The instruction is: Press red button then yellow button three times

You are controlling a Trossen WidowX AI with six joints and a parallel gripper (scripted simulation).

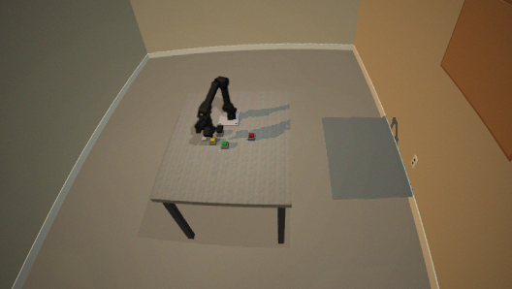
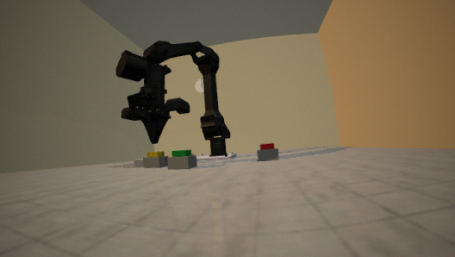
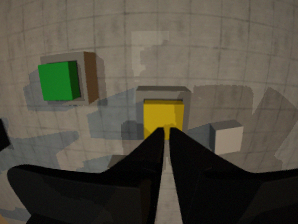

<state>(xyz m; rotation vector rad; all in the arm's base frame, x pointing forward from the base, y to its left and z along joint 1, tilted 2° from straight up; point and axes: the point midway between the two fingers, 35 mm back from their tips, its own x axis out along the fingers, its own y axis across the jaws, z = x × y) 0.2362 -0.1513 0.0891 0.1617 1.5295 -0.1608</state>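
My gripper tip is 30 mm above the yellow button. From my gripper tip the other things lie so: green button: 50 mm ahead, 80 mm to the left, 30 mm below; purple button: 80 mm behind, 50 mm to the left, 30 mm below; small white block: 50 mm behind, 60 mm to the right, 50 mm below.
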